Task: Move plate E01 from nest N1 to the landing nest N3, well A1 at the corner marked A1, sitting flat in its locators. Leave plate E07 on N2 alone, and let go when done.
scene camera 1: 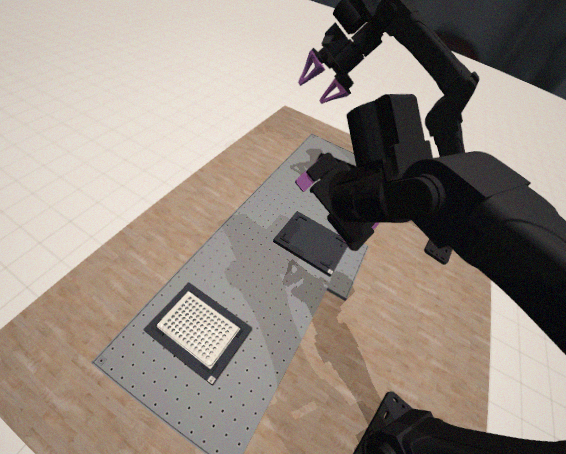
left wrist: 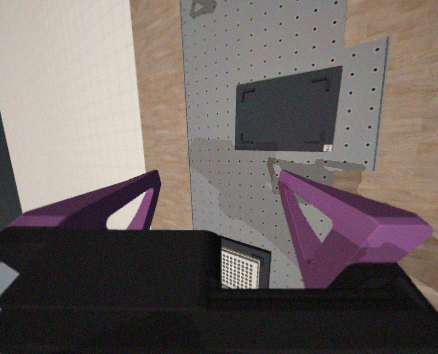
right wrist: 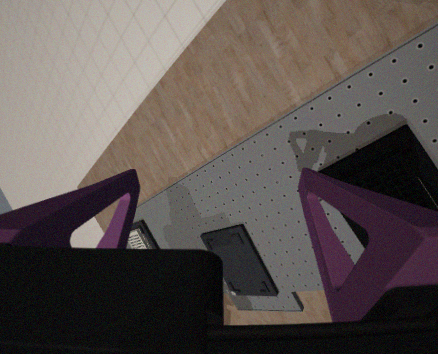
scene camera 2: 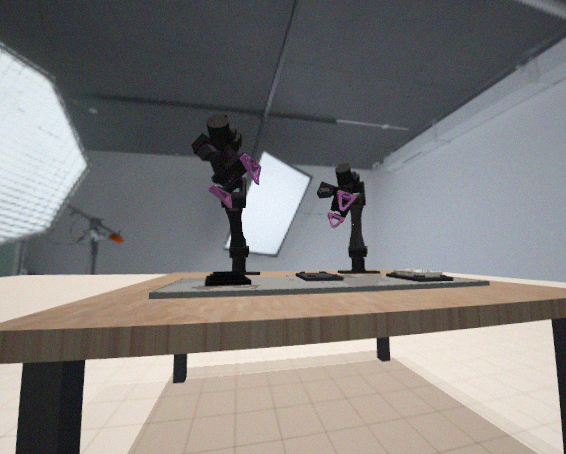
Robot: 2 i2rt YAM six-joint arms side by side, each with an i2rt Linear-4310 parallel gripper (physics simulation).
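A white many-well plate (scene camera 1: 198,327) (scene camera 2: 419,273) (left wrist: 240,270) (right wrist: 136,239) lies flat in a dark nest (scene camera 1: 151,330). A dark nest without a plate (scene camera 1: 311,243) (scene camera 2: 319,276) (left wrist: 287,112) (right wrist: 250,265) has corner locators and a small white corner tag (scene camera 1: 330,271) (left wrist: 327,148). A black block-like plate or nest (scene camera 2: 228,279) (right wrist: 385,165) sits at the far end, its details too dark to tell. No plate or nest name is readable. My left gripper (scene camera 1: 340,203) (scene camera 2: 341,213) (left wrist: 219,176) is open and empty, high above the board. My right gripper (scene camera 1: 311,93) (scene camera 2: 244,195) (right wrist: 219,177) is open and empty, higher up.
The nests stand on a grey perforated board (scene camera 1: 165,395) (scene camera 2: 170,295) (left wrist: 210,95) (right wrist: 270,165) on a wooden table (scene camera 1: 90,280) (scene camera 2: 125,315). In scene camera 1 the left arm hides the board's far end. Arm shadows cross the board.
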